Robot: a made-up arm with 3 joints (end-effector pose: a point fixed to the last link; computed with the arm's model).
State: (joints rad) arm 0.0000 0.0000 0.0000
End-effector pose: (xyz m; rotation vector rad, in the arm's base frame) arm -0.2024 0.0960 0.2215 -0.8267 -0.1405 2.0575
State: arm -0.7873 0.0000 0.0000
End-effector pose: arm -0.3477 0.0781 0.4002 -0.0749 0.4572 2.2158
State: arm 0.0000 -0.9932 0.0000
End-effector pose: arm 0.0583 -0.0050 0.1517 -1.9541 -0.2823 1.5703
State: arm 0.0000 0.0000 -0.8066
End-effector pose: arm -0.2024 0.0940 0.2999 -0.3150 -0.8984 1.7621
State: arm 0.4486 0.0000 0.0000
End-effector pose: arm -0.0752 0.1188 0.1860 -1.2166 -0.4794 1.8505
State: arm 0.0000 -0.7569 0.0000
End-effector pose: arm -0.0077 0.0203 0.1422 -1.6991 -0.2509 1.7262
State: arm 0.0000 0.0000 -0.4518
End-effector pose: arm -0.2024 0.1028 0.2658 -0.5437 -0.5813 1.9191
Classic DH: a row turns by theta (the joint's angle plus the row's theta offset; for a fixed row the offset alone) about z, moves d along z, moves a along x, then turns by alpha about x. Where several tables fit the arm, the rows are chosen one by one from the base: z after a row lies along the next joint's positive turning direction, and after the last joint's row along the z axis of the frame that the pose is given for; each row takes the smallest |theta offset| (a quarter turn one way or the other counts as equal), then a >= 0, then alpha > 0; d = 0 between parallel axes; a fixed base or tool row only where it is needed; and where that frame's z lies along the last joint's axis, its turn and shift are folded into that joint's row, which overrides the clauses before.
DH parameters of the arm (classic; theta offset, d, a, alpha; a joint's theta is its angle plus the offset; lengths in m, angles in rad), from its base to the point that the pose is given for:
base (fixed): 0.1932 0.4949 -0.0377 1.5133
joint 1: -1.4959 0.0149 0.051 -2.5793
joint 2: 0.0906 0.0309 0.1863 -1.9381
joint 3: -1.3242 0.1929 0.0992 0.9227
tool (fixed): 0.5021 -0.0153 0 0

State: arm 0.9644 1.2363 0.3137
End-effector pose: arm -0.2498 0.1165 0.3325 -0.5261 -0.3993 2.3934
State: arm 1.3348 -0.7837 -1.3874
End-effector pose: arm 0.1892 0.0722 0.3917 1.5576 2.2558 -0.8164
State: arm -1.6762 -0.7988 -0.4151
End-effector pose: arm -0.3653 -0.0146 0.5038 0.1341 0.4761 2.3040
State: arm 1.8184 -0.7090 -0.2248
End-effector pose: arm 0.2658 0.1199 0.5842 -2.4286 -1.5441 -0.1159
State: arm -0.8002 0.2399 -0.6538
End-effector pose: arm -0.2870 0.1101 0.5042 0.4209 0.0151 1.6836
